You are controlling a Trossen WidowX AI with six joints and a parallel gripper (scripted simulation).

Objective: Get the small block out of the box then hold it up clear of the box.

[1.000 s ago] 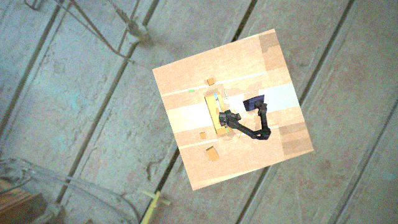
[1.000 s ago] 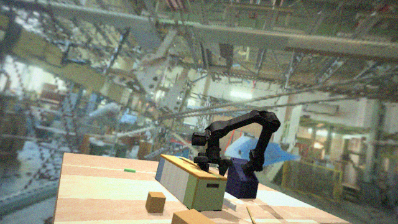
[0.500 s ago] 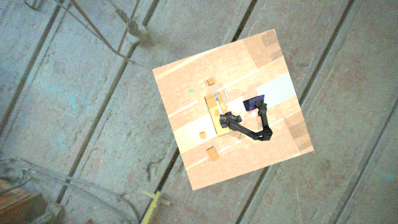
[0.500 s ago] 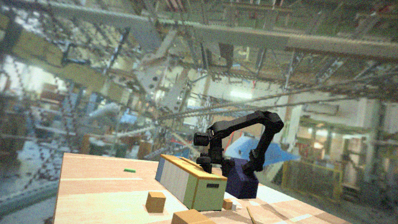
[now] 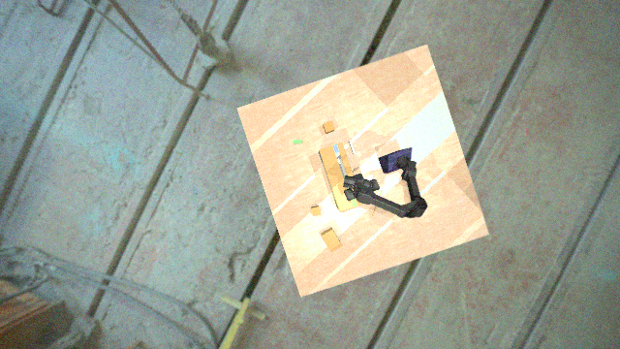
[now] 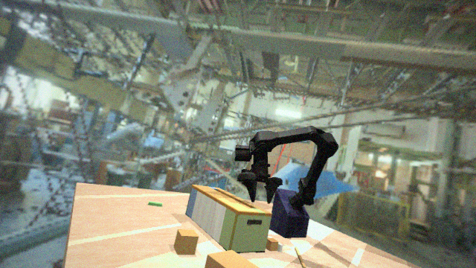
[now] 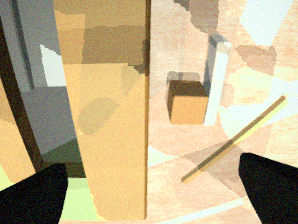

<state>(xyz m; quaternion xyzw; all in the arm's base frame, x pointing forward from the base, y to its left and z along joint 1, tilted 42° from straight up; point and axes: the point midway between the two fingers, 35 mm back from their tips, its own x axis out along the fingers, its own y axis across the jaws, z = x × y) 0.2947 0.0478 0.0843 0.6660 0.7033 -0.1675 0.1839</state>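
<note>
My gripper tip is 13 cm above the orange-brown block, 5 cm to the right of it and 4 cm past it. Also, from my gripper tip: thin stick (14 cm below, 12 cm to the left, 11 cm behind); then box (12 cm to the right, 8 cm below, 4 cm ahead).
</note>
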